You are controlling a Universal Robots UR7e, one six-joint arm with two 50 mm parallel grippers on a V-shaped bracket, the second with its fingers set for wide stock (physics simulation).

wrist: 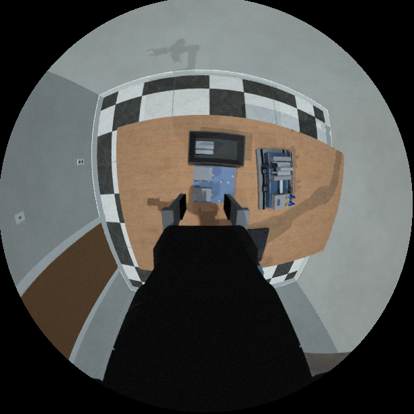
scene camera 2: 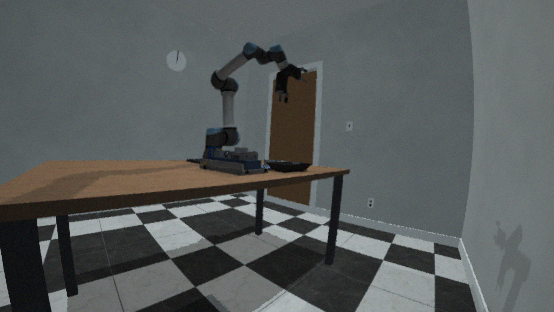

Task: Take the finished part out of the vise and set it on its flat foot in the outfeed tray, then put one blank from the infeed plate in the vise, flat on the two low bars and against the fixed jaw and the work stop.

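Frame: origin at the arm's base, x ahead, y right, z down, level; metres.
Where they show: hand, tool point: point(scene camera 2: 283, 99).
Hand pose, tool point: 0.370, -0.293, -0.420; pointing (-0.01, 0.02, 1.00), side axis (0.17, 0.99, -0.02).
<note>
Things, the pixels of their centre, and the offset from my tool point, as dx, dy, dz. "pt": a spot on its surface instead.
- black outfeed tray, surface spot: point(scene camera 2: 302, 165) pt +0.195, +0.000, +0.400
- vise, body centre: point(scene camera 2: 233, 160) +0.064, +0.357, +0.385
My gripper point(scene camera 2: 283, 99) point(wrist: 205, 201) is open and hangs high above the table, its fingers wide apart with nothing between them. In the wrist view a grey stepped part point(wrist: 204, 147) lies at the left end of the black outfeed tray point(scene camera 2: 302, 165) point(wrist: 242, 150). The blue infeed plate point(wrist: 220, 175) is below the tray there, with two grey blanks, one point(wrist: 203, 173) at its upper left and a second point(wrist: 202, 194) at its lower left. The vise point(scene camera 2: 232, 165) point(wrist: 259, 179) stands to the right, with grey jaws and blocks; whether a blank sits between the jaws cannot be told.
The bracket's second gripper point(scene camera 2: 303, 75) points sideways in the scene view; whether it holds anything is too small to tell. A dark flat plate point(wrist: 260, 240) shows partly behind my gripper body. Blue and yellow fittings point(wrist: 290, 201) stick out at the vise's lower end.
</note>
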